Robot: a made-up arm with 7 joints.
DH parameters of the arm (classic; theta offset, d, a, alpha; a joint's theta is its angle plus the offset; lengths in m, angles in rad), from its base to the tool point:
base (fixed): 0 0 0 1.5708
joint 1: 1.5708 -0.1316 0 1.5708
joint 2: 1.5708 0 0 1.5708
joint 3: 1.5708 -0.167 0 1.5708
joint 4: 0 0 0 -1.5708
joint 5: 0 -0.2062 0 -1.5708
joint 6: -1.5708 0 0 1.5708
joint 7: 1.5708 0 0 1.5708
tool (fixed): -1.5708 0 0 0
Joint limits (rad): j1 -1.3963..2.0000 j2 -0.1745..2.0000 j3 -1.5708..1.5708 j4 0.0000..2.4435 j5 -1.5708..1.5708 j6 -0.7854..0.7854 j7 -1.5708..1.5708
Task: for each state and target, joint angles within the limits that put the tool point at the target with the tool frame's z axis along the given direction. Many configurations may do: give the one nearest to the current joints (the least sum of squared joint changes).
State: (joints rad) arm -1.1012 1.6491 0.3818 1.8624 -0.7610 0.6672 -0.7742
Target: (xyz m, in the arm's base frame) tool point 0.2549 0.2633 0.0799 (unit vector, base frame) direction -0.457 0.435 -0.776
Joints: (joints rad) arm -0.8586 2.0000 1.0078 1.3019 -0.8128 0.5744 -0.7390
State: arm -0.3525 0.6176 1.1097 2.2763 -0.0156 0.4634 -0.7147
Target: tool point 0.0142 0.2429 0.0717 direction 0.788 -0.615 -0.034
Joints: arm 0.3894 0.5742 1.2621 2.4416 0.1843 0.7039 -1.2453
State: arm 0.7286 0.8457 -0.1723 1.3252 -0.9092 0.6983 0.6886
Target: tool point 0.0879 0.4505 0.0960 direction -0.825 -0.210 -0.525
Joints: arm 1.3750 1.0620 0.7137 0.7949 -0.1363 0.2767 1.0324
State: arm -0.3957 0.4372 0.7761 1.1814 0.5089 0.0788 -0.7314
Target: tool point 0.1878 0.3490 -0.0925 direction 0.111 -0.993 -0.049
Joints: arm 0.2080 0.5949 0.5788 1.2658 0.4160 0.0269 -1.0231
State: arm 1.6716 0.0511 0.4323 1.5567 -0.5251 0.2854 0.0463
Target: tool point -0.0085 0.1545 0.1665 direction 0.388 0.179 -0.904
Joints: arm 1.8491 0.1752 0.0982 2.2283 -0.4219 0.3594 0.4301
